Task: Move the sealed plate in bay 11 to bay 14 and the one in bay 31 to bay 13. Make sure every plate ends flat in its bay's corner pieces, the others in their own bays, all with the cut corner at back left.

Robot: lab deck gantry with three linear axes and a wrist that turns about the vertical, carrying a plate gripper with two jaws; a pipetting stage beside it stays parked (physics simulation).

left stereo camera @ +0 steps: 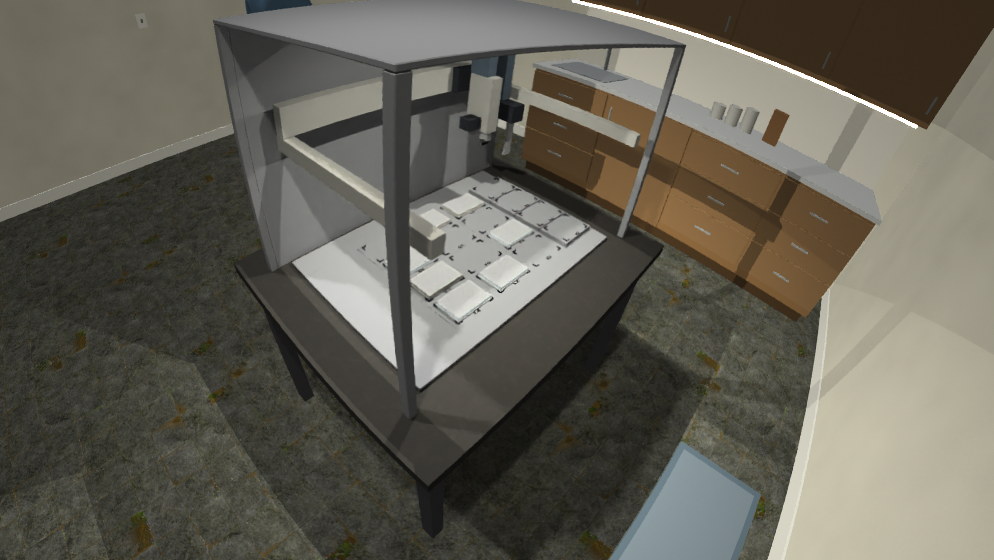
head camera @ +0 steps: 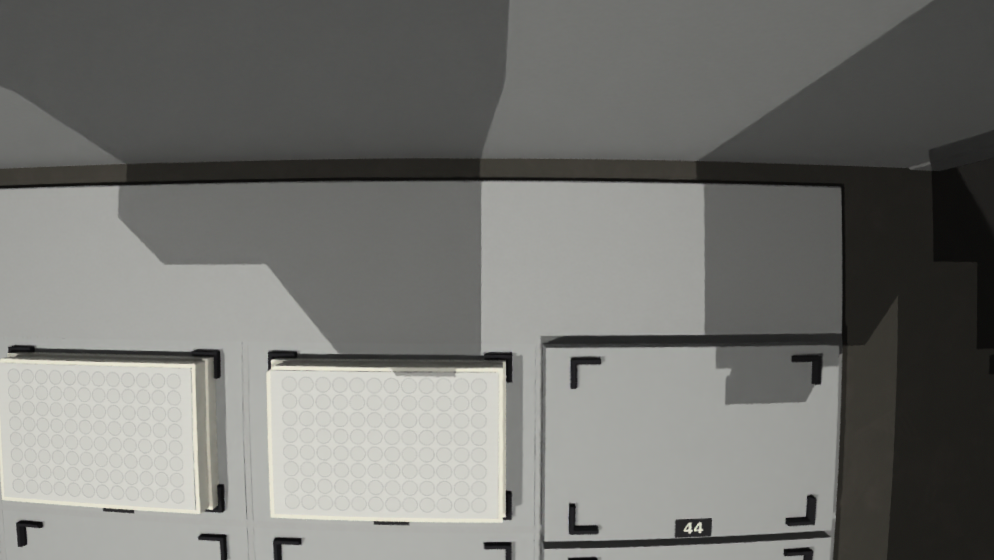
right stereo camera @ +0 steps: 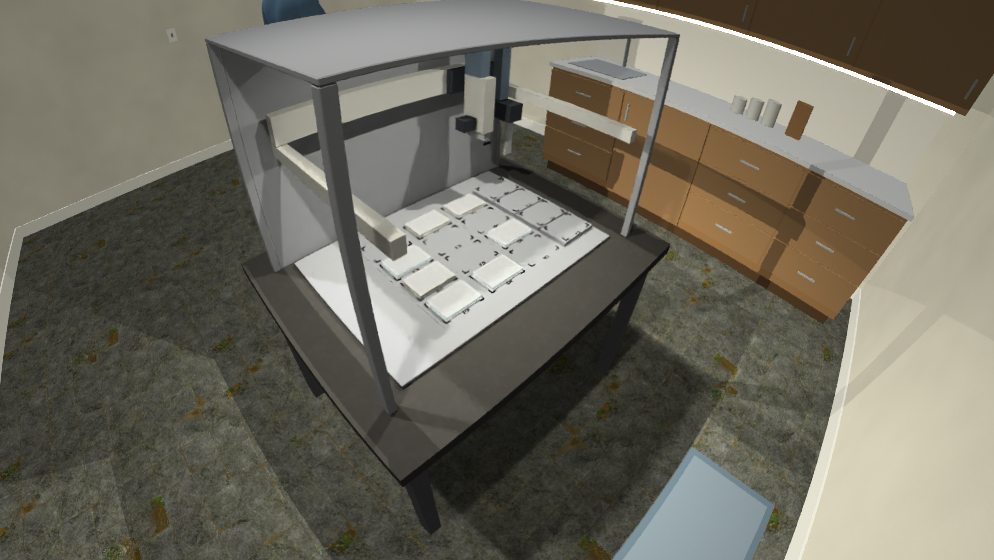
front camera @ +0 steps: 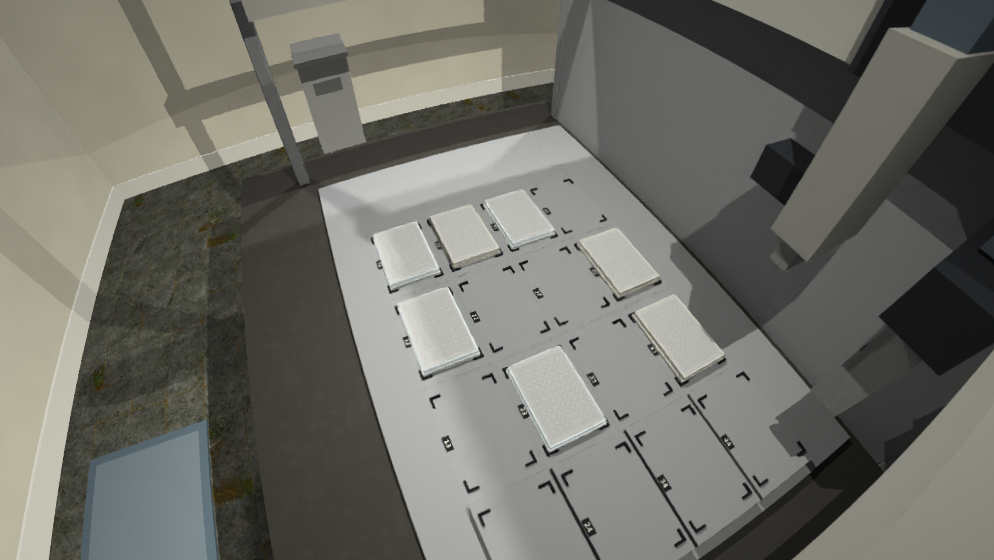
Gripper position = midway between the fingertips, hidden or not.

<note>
In view: the gripper [front camera: 850, 379], a sealed plate [front camera: 406, 258], a sealed plate [front camera: 519, 220], a bay 13 [front camera: 491, 446], a frame post [left stereo camera: 397, 87], a bay 14 [right stereo camera: 565, 226], a grey back panel [head camera: 896, 91] and a bay 24 [front camera: 612, 487].
The gripper shows as well in the left stereo camera view [left stereo camera: 494, 148] and in the right stereo camera view [right stereo camera: 496, 148]. The bay 13 is seen too in the left stereo camera view [left stereo camera: 535, 250] and in the right stereo camera view [right stereo camera: 532, 250]. The frame post also shows in the right stereo camera view [right stereo camera: 326, 102].
</note>
